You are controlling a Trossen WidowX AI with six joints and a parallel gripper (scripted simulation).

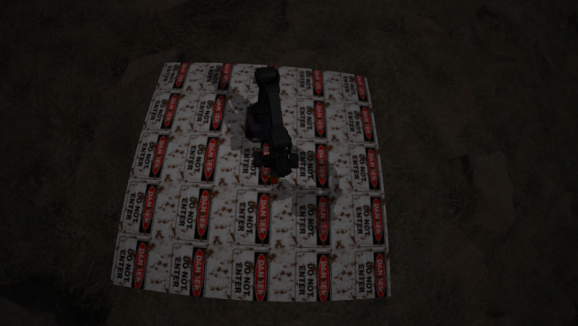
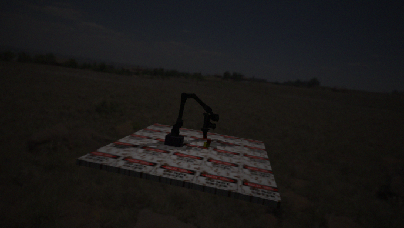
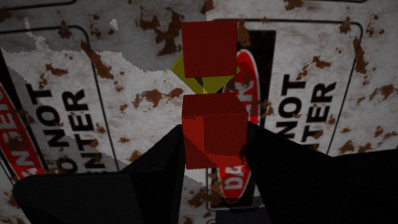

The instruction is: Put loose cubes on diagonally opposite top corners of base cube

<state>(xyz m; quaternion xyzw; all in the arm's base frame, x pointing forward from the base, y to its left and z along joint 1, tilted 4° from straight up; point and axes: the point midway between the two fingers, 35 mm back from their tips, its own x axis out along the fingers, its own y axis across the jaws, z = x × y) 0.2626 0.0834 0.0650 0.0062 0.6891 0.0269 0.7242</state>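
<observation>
Now: the yellow base cube 2 cm ahead of my gripper tip and 7 cm below it.
</observation>
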